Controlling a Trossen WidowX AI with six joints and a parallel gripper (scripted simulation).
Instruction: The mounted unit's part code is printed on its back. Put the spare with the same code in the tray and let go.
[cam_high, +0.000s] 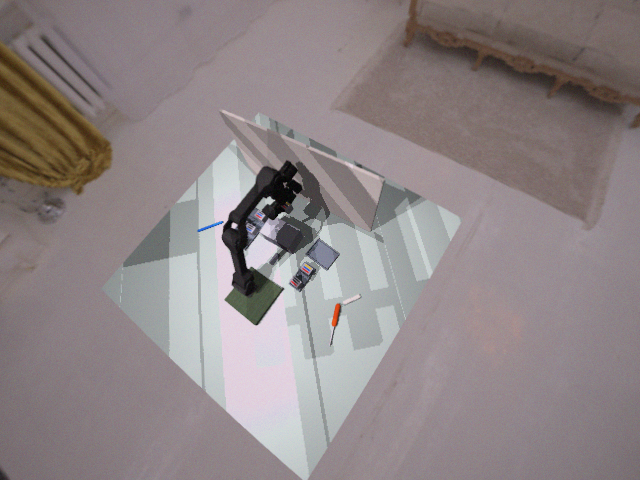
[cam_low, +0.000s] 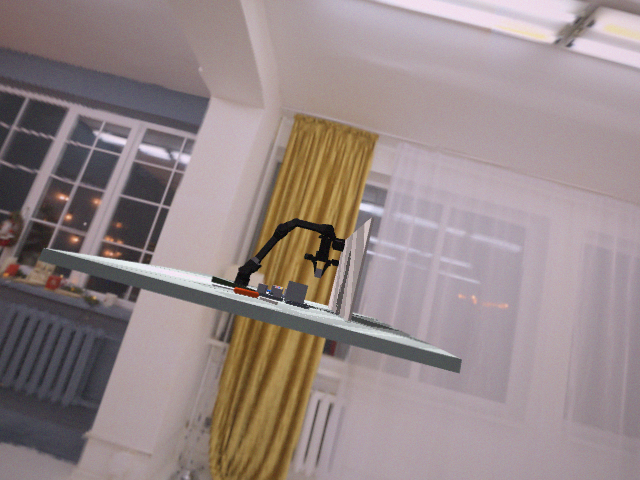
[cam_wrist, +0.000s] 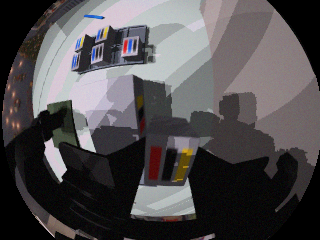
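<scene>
My gripper tip is now 8 cm past the grey tray, 21 cm to the left of it and 16 cm above it. Also, from my gripper tip: upright panel: 14 cm ahead, 1 cm to the right, 6 cm above; then mounted unit: 9 cm behind, 1 cm to the left, 11 cm below; then small grey piece: 20 cm behind, 2 cm to the right, 16 cm below.
</scene>
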